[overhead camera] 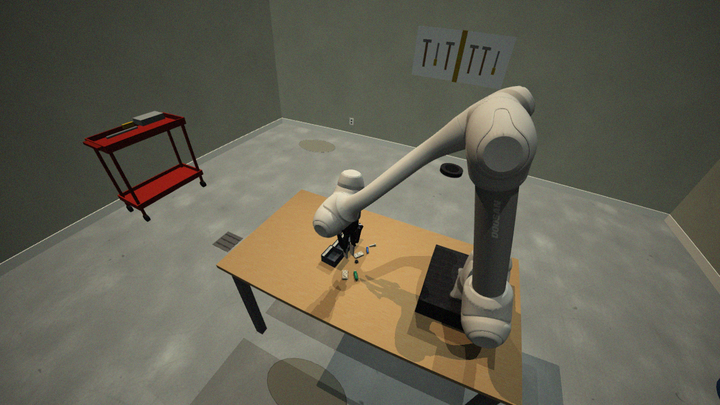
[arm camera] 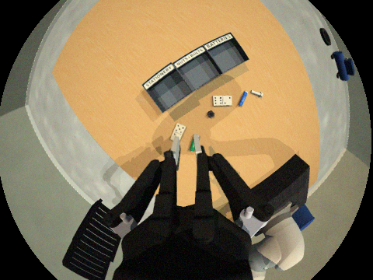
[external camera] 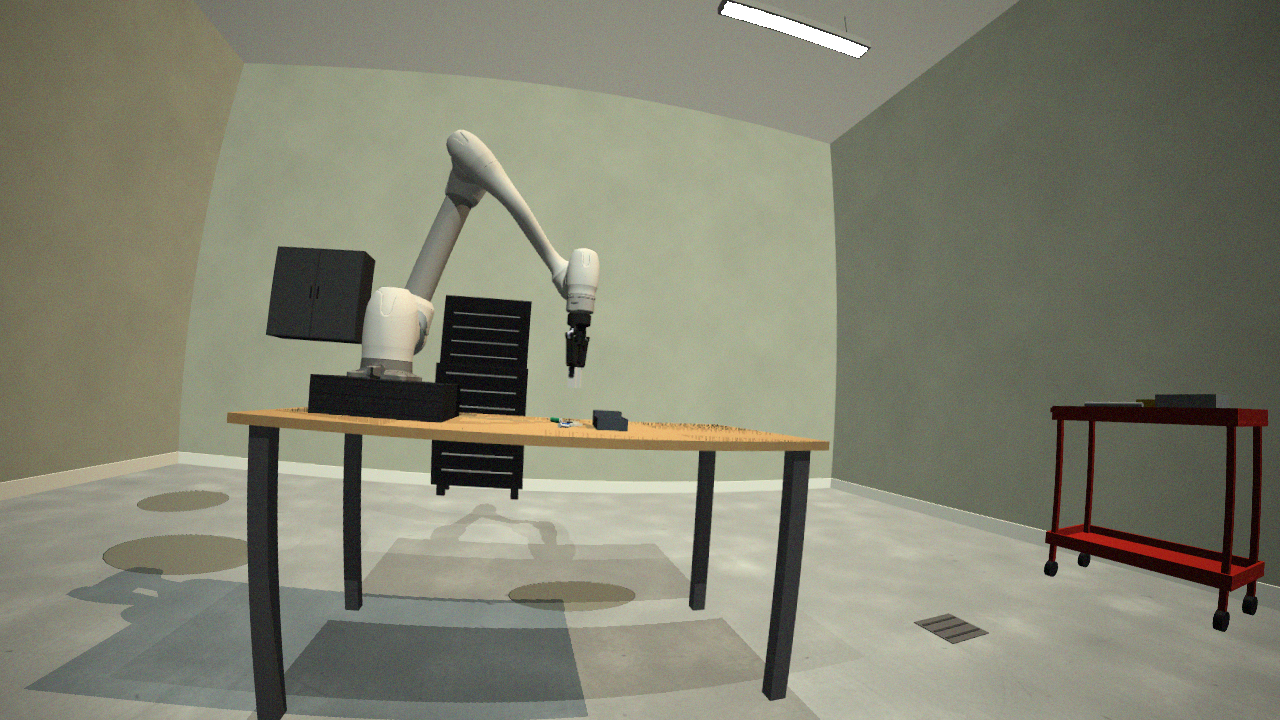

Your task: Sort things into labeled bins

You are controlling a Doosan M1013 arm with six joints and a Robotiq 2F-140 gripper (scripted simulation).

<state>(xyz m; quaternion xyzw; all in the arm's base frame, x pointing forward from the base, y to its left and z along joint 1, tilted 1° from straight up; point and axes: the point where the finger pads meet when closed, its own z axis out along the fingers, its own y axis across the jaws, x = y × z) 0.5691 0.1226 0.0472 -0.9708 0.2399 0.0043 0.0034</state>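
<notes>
Now: the green battery 5 cm behind my hand, 1 cm to the left of it and 14 cm below it. Also, from my hand: domino 1 cm ahead, 11 cm to the right, 14 cm below; black nut 1 cm behind, 7 cm to the right, 14 cm below; black bin row 11 cm ahead, 10 cm to the right, 12 cm below.
</notes>
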